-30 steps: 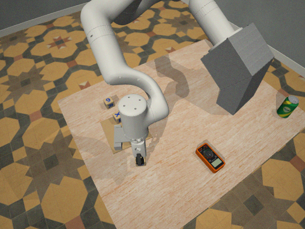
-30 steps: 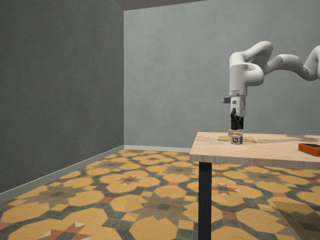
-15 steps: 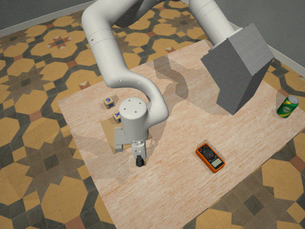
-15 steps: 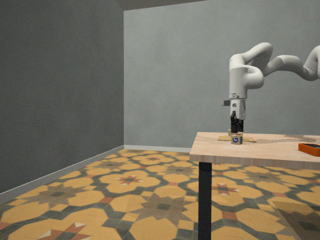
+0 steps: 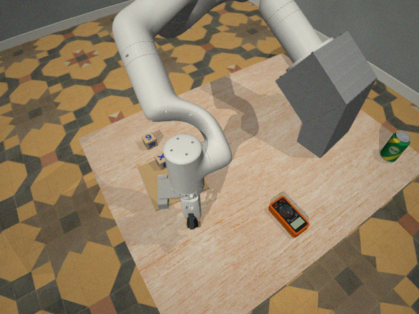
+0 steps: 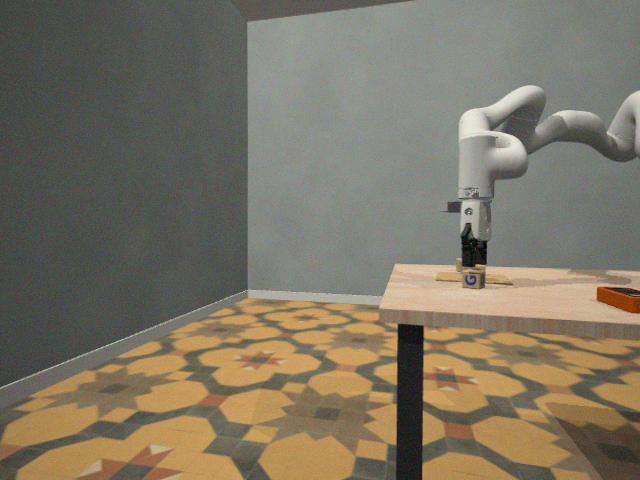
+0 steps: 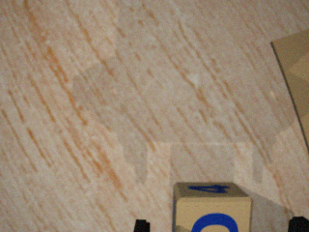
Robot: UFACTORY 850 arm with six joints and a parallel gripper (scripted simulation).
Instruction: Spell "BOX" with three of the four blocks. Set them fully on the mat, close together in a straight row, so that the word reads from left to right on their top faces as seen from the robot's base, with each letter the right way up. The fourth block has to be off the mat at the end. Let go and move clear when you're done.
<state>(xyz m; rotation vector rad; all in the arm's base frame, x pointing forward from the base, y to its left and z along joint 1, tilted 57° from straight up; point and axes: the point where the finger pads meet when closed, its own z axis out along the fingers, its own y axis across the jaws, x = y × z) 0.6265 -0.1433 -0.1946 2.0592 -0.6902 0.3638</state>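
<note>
My gripper is now 50 mm above the O block. From my hand the other things lie so: X block 60 mm behind, 250 mm to the right, 40 mm below; then B block 40 mm behind, 110 mm to the right, 40 mm below; then tan mat 50 mm behind, 180 mm to the right, 70 mm below.
</note>
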